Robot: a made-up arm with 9 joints. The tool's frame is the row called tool. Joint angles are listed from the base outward.
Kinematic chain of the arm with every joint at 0, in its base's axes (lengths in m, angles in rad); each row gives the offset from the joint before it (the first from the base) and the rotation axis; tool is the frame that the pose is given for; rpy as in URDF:
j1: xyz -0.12 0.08 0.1 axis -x
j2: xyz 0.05 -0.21 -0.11 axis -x
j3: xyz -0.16 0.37 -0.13 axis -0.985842 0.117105 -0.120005
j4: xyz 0 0.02 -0.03 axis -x
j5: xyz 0 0.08 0.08 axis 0.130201 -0.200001 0.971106
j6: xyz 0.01 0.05 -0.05 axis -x
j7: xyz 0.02 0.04 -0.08 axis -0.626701 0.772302 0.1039
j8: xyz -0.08 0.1 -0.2 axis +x
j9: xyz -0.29 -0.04 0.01 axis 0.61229 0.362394 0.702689
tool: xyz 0.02 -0.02 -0.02 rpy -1.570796 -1.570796 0
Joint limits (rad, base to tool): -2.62..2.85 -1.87..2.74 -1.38..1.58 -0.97..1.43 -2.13..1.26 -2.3..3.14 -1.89..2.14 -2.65..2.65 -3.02..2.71
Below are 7 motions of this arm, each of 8 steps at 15 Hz.
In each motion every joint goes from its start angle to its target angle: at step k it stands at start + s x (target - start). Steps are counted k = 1, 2, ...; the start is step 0. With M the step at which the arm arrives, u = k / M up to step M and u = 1 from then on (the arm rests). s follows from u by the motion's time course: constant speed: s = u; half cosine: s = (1 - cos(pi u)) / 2; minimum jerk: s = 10 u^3 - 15 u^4 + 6 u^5.
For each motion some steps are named. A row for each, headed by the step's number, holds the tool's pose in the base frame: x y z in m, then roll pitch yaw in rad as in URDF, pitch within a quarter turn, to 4 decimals.
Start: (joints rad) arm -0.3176 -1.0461 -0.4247 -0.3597 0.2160 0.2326 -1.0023 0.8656 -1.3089
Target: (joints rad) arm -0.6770 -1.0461 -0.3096 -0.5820 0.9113 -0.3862 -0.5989 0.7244 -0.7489
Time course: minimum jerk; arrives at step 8
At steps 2, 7, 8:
2: -0.3826 0.3017 0.8160 -1.7430 0.9541 -2.9625
7: -0.6289 0.0242 0.6825 3.0194 0.8194 1.2642
8: -0.6323 0.0229 0.6775 3.0126 0.8038 1.2435

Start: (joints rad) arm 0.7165 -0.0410 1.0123 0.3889 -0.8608 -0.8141 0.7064 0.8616 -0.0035
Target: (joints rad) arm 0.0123 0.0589 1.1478 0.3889 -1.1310 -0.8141 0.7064 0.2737 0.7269
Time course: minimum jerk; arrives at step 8
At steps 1, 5, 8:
1: -0.4254 -0.1832 -0.6163 2.1292 -0.6737 1.8315
5: -0.3557 0.0911 -0.6862 2.3608 -1.0510 1.7476
8: -0.3284 0.2037 -0.6837 2.5113 -1.2203 1.6347

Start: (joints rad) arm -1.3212 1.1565 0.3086 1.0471 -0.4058 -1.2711 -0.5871 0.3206 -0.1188
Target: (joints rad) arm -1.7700 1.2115 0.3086 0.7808 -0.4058 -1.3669 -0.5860 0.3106 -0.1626
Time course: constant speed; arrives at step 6
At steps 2, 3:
2: -0.2171 1.0057 -0.6084 0.5808 -0.3961 -2.5559
3: -0.2156 1.0743 -0.5194 0.4719 -0.3242 -2.5227

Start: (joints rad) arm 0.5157 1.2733 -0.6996 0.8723 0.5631 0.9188 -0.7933 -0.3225 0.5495
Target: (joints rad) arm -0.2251 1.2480 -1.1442 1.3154 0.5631 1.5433 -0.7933 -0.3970 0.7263
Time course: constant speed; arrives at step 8
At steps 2, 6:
2: -0.1729 -0.6634 -0.1661 -1.8481 0.3238 2.4239
6: -0.1226 -0.4342 -0.3018 -1.9722 0.3477 2.5359

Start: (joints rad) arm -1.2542 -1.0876 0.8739 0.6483 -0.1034 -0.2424 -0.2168 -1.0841 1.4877
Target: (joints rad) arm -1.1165 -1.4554 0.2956 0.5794 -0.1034 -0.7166 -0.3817 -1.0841 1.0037
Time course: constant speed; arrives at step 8
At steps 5, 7, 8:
5: -0.4866 0.1380 0.6481 0.4725 0.1048 -1.0592
7: -0.4634 -0.0241 0.7060 0.4968 0.3952 -1.1700
8: -0.4532 -0.1137 0.7181 0.4872 0.5464 -1.2171

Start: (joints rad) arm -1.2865 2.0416 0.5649 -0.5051 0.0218 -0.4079 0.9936 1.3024 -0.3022
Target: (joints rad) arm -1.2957 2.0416 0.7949 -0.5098 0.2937 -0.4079 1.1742 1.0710 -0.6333
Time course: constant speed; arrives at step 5
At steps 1, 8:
1: -0.6354 0.4047 -0.5900 -2.2680 -0.9916 -0.0542
8: -0.6110 0.3713 -0.4824 -2.9283 -0.4731 0.6137

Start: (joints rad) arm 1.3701 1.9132 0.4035 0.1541 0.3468 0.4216 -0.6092 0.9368 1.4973
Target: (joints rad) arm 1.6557 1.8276 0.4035 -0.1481 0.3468 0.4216 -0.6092 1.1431 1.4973
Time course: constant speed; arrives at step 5
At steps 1, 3, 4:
1: -0.4514 -0.2743 0.9676 -2.6353 0.5390 0.1177
3: -0.4491 -0.2525 1.0158 -2.5162 0.4897 0.1621
4: -0.4479 -0.2403 1.0380 -2.4587 0.4638 0.1803

